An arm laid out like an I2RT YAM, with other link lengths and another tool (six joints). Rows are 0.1 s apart.
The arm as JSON. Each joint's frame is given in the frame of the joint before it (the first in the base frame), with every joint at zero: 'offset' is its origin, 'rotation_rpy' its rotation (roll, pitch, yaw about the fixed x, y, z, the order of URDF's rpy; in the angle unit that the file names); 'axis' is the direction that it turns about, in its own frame. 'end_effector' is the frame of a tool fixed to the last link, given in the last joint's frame.
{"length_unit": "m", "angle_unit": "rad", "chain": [
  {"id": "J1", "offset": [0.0, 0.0, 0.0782], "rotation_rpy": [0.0, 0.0, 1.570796], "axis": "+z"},
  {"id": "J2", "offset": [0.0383, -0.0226, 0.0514], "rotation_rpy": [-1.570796, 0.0, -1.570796], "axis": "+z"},
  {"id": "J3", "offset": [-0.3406, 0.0, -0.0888], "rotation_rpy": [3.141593, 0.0, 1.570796], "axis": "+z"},
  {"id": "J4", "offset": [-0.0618, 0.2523, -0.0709], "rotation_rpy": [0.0, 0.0, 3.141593], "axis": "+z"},
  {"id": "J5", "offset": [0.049, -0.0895, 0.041], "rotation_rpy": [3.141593, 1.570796, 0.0], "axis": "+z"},
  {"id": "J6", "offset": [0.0, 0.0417, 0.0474], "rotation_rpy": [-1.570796, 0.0, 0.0], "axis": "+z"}
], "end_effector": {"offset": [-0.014, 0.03, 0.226], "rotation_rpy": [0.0, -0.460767, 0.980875]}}
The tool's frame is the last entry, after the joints.
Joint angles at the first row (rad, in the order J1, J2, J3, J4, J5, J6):
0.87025, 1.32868, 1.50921, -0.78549, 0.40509, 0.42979
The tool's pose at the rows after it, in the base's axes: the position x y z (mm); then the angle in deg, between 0 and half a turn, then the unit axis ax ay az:
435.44 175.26 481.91 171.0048 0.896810 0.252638 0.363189
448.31 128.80 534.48 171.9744 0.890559 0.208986 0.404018
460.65 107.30 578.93 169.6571 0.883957 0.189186 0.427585
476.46 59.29 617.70 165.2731 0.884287 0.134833 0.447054
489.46 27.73 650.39 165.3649 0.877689 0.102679 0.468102
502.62 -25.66 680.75 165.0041 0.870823 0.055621 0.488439
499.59 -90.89 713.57 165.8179 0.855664 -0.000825 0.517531
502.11 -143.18 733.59 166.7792 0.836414 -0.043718 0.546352
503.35 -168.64 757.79 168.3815 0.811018 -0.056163 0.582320
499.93 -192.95 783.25 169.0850 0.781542 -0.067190 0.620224
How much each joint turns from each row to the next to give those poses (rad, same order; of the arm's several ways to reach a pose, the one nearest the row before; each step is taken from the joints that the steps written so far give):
-0.18869, -0.07072, 0.08098, 0.03531, -0.04290, -0.03997
-0.14743, -0.00627, 0.08920, 0.01541, -0.08261, -0.02314
-0.05685, 0.05817, 0.15487, -0.03982, -0.00057, -0.04134
-0.08558, 0.06139, 0.13815, -0.02156, 0.04611, -0.02925
-0.10140, 0.05963, 0.12575, -0.00915, -0.05495, 0.00606
-0.15335, 0.06901, 0.13042, -0.00467, -0.07819, 0.01991
-0.18242, 0.04624, 0.10268, 0.01678, -0.10428, 0.05821
-0.14136, 0.03227, 0.00963, 0.09186, -0.08292, 0.06443
-0.08605, 0.02149, -0.00763, 0.11348, -0.08132, 0.05662
-0.07207, 0.01533, -0.02453, 0.13497, -0.05659, 0.05381

